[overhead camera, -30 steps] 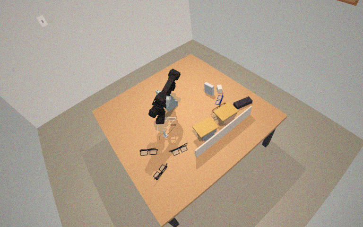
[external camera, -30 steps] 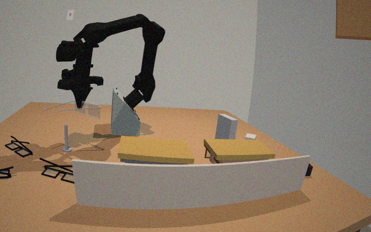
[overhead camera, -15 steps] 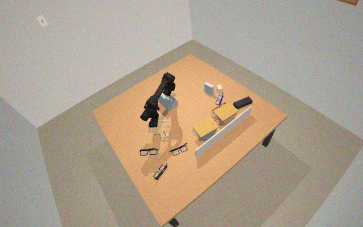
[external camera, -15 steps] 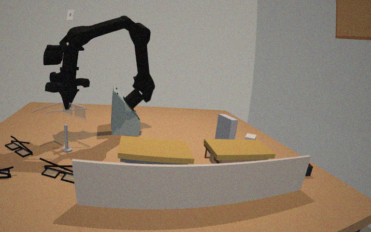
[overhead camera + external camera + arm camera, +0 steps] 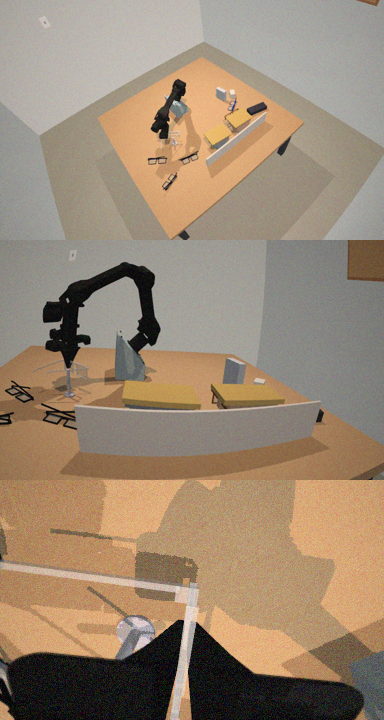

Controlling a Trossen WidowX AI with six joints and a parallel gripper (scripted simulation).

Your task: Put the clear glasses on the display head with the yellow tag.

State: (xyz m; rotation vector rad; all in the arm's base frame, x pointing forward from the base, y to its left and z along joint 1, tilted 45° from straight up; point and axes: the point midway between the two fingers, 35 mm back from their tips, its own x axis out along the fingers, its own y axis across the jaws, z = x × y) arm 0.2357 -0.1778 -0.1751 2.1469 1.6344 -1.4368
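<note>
My gripper tip is now 7 cm short of the grey peg, 1 cm to the right of it and 5 cm above it. The rest, counted from my gripper tip: curved white panel 39 cm ahead, 38 cm to the left, 2 cm below; then small white block 69 cm to the left, 4 cm below; then grey block 4 cm behind, 60 cm to the left, 1 cm below.
</note>
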